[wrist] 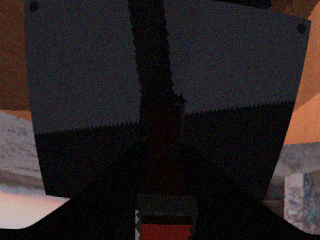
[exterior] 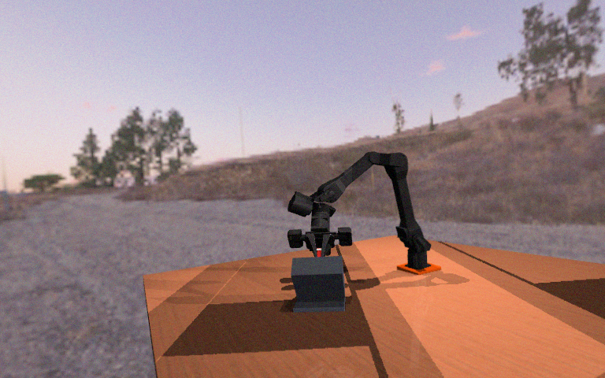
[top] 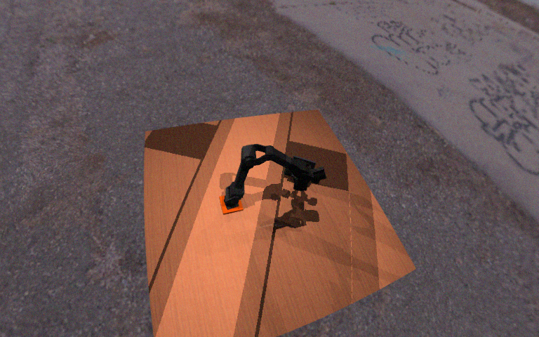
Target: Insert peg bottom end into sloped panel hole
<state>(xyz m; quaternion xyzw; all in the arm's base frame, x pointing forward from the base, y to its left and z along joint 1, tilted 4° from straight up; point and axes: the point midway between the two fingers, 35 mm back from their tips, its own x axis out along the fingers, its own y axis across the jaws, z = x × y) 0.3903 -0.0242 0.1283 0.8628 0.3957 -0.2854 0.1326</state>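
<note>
My gripper tip is now 40 mm above the grey sloped panel, 30 mm to the right of it and 30 mm short of it. The rest, counted from my gripper tip: red square peg 10 mm to the right, 10 mm behind, 10 mm above.
</note>
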